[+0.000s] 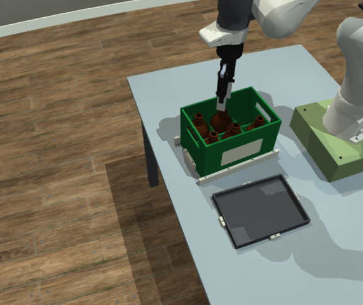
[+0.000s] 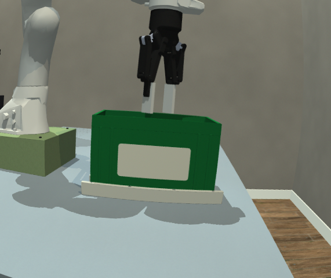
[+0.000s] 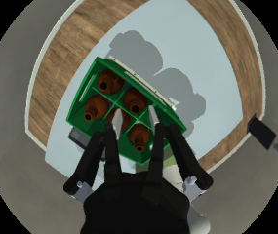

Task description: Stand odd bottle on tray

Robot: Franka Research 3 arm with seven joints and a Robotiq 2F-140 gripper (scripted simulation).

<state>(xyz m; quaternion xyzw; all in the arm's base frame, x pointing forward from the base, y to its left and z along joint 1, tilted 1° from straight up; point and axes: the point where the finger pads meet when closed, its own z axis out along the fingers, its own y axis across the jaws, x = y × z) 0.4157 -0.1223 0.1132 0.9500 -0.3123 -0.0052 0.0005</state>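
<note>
Right now the bottle is 13 cm below my hand. The rest, counted from my hand: dark tray: 3 cm behind, 31 cm to the left, 20 cm below; then green crate: 1 cm behind, 4 cm to the left, 13 cm below.
</note>
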